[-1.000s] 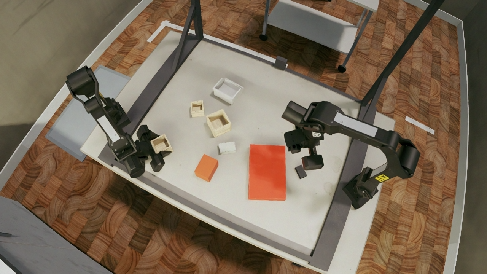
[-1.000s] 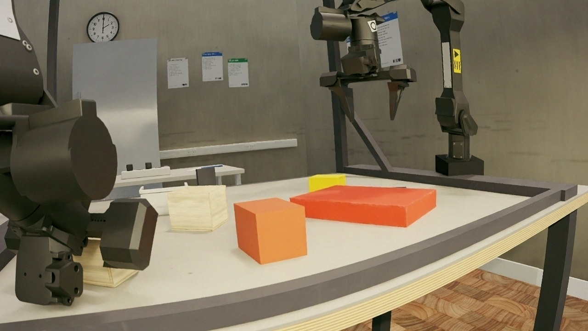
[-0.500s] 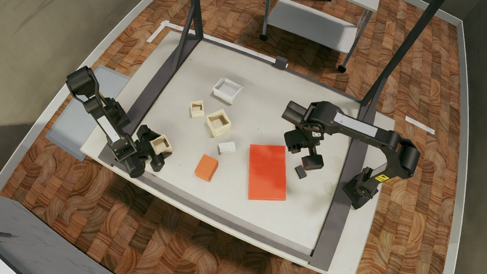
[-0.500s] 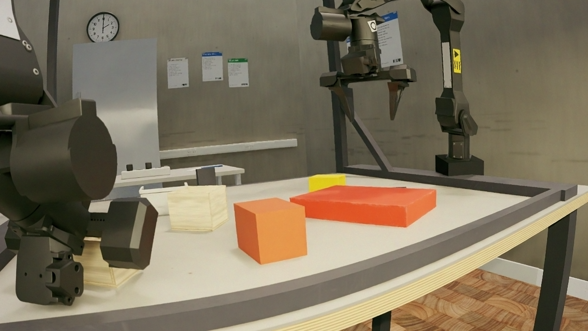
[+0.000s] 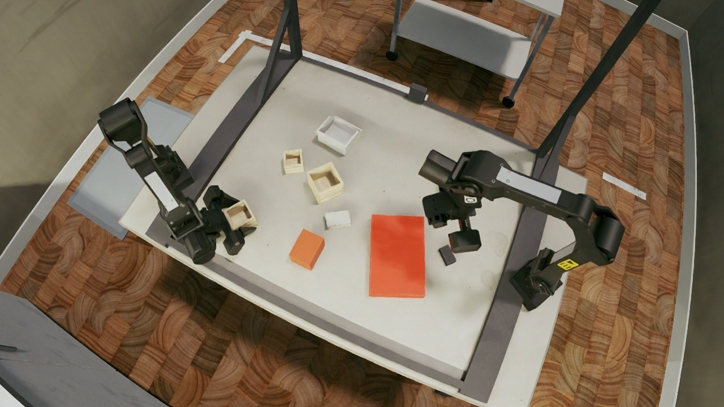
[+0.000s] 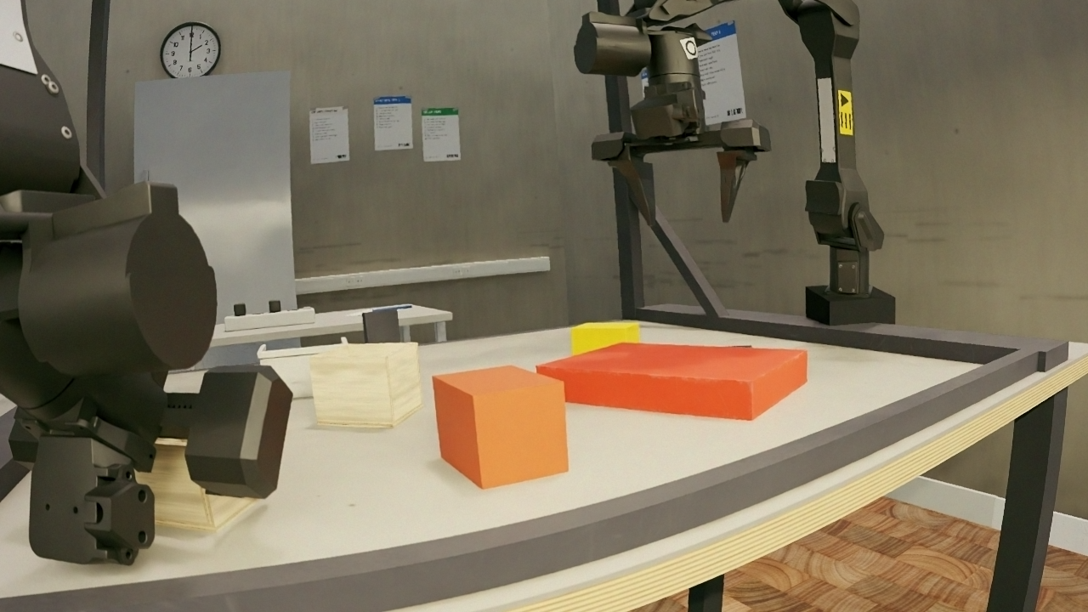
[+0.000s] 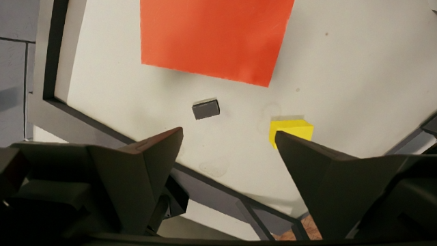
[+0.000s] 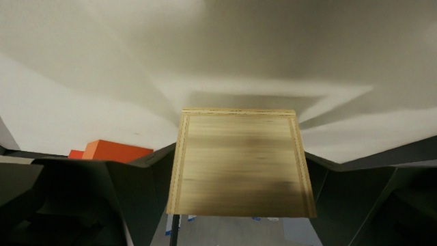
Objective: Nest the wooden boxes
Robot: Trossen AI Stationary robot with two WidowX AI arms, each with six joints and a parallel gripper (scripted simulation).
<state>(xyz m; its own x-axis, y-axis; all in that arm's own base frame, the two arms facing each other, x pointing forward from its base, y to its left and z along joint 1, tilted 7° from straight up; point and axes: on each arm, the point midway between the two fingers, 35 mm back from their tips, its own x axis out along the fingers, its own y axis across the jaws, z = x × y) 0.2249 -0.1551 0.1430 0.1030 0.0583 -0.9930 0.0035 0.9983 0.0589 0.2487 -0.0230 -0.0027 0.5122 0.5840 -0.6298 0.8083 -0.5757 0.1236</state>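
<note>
The medium wooden box is 2 cm below my right hand. Round my right hand: small wooden box: 21 cm behind, 8 cm to the left, 2 cm below; largest wooden box: 16 cm behind, 19 cm to the left, 1 cm below; orange cube: 3 cm ahead, 20 cm to the left.
</note>
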